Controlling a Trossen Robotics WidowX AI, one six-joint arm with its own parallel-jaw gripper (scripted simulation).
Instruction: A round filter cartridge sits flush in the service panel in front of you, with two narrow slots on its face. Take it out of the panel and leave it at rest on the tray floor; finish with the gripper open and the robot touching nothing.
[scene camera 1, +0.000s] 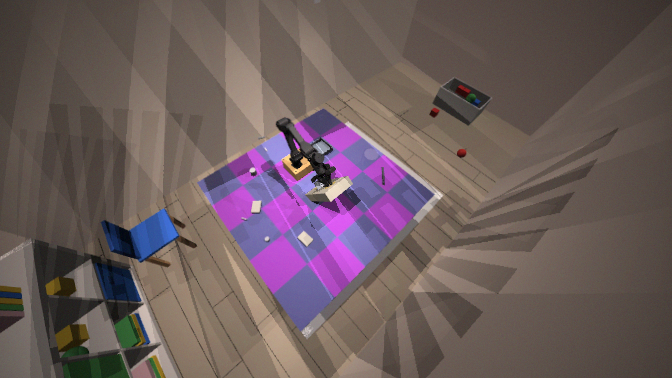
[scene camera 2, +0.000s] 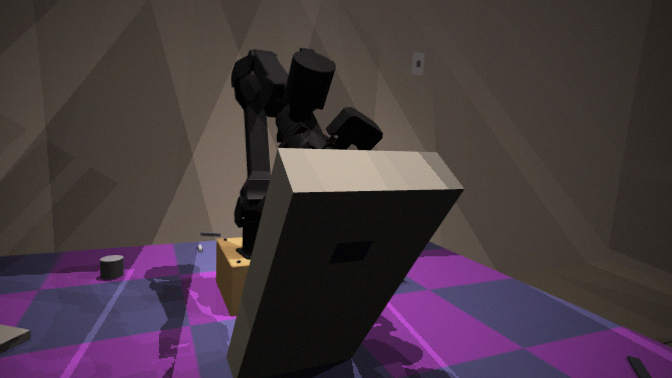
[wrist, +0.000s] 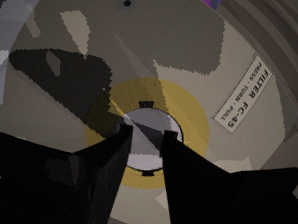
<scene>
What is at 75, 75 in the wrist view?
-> A tan service panel.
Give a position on a round grey filter cartridge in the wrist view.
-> At 150, 126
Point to a tan service panel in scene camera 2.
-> At 340, 229
</scene>
